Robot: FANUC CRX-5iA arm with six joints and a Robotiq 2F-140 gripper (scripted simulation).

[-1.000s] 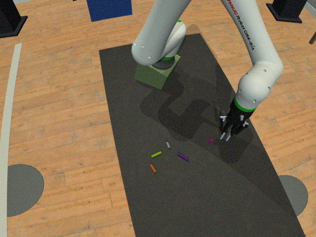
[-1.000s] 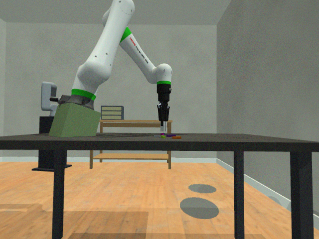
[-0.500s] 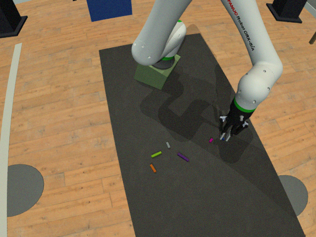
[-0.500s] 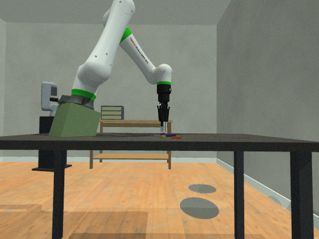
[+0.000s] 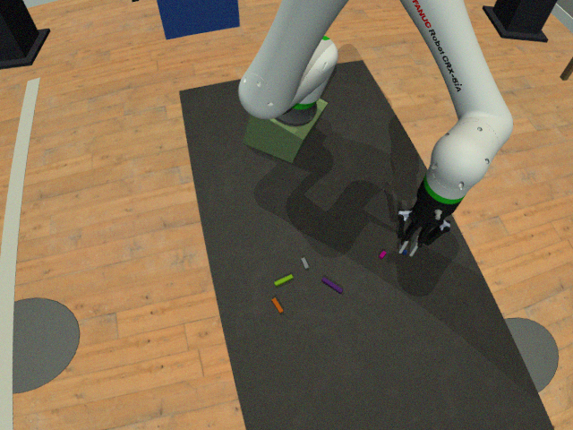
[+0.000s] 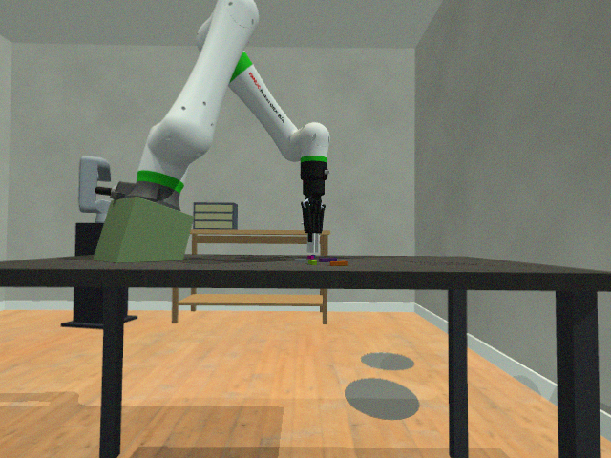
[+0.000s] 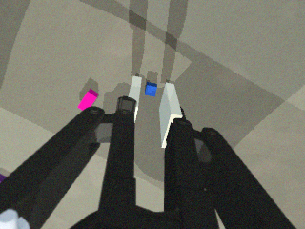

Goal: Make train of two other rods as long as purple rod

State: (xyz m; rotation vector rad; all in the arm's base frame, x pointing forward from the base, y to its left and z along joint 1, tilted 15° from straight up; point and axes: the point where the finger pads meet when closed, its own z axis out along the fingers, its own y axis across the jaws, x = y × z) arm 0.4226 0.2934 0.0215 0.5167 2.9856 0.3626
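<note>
Now: the blue rod 5 cm below my hand. Also, from my hand: magenta rod (6 cm to the right, 5 cm below); then grey rod (2 cm ahead, 27 cm to the right, 5 cm below); then purple rod (8 cm ahead, 21 cm to the right, 5 cm below).
</note>
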